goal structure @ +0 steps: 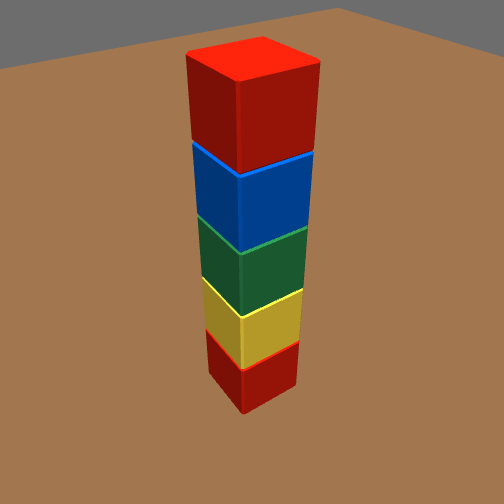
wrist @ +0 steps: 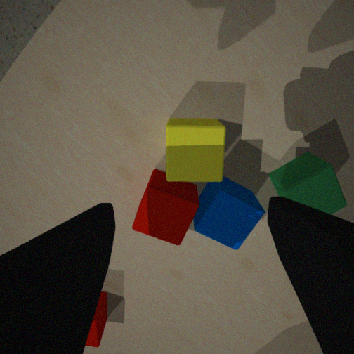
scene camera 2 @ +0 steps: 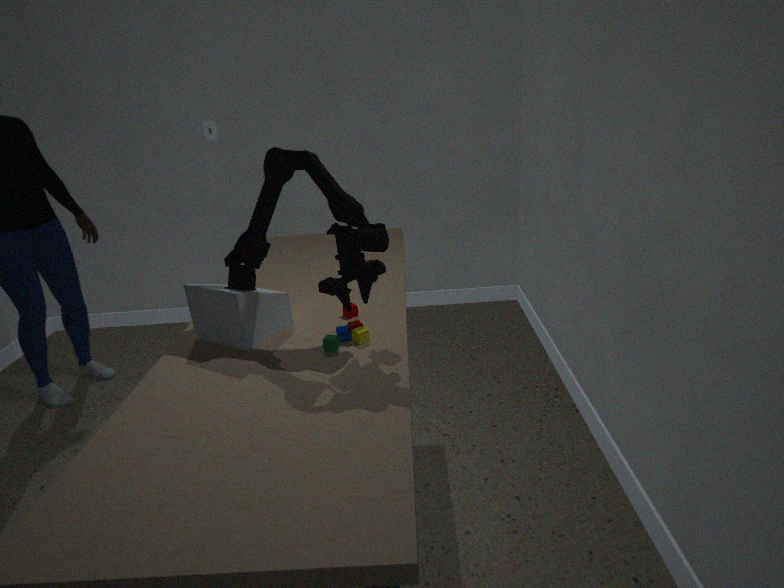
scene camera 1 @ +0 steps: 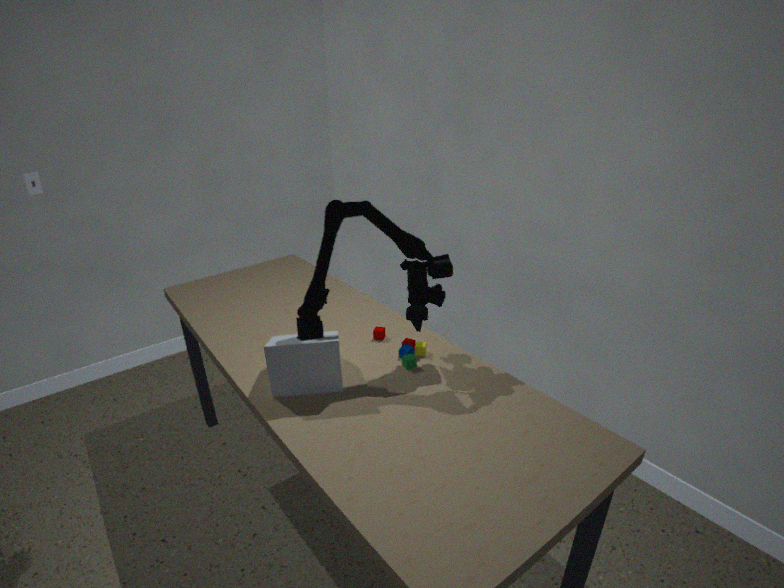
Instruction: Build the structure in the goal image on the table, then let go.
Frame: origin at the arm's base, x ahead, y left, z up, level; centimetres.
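Seen in the pictures: gripper, fingertip midpoint: [scene camera 2: 357, 307] [scene camera 1: 419, 326]; arm's base, origin of the base link: [scene camera 2: 240, 289] [scene camera 1: 310, 337].
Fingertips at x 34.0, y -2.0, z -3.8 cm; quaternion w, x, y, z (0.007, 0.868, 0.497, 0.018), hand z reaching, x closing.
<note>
Offsets run from my fingertips to a thing's top centre. Level surfaces: height alone.
My gripper [scene camera 1: 417, 329] [scene camera 2: 356, 305] [wrist: 191, 211] is open and empty, pointing down above a loose cluster of cubes. In the cluster, a red cube {dx -2.3, dy +3.0, dz -6.1 cm} [scene camera 1: 408, 342] [scene camera 2: 355, 325] [wrist: 165, 215] and a blue cube {dx -4.7, dy -0.2, dz -6.1 cm} [scene camera 1: 405, 351] [scene camera 2: 343, 333] [wrist: 227, 217] lie side by side, very close at one corner. A yellow cube {dx +0.2, dy -0.6, dz -6.1 cm} [scene camera 1: 421, 348] [scene camera 2: 360, 335] [wrist: 195, 157] lies close to both. A green cube {dx -6.3, dy -5.6, dz -6.1 cm} [scene camera 1: 409, 362] [scene camera 2: 331, 343] [wrist: 315, 187] lies apart beyond the blue one. A second red cube {dx -7.4, dy +14.8, dz -6.1 cm} [scene camera 1: 379, 333] [scene camera 2: 350, 310] [wrist: 98, 322] lies away from the cluster, partly hidden by a finger in the wrist view.
The arm stands on a pale block [scene camera 1: 305, 367] [scene camera 2: 221, 316] on the wooden table {dz -9.4 cm} [scene camera 1: 455, 468] [scene camera 2: 253, 493]. The cubes lie near the table's long edge beside the wall. A person [scene camera 2: 31, 253] stands at the left in scene camera 2. The arm's shadow falls beside the cubes.
</note>
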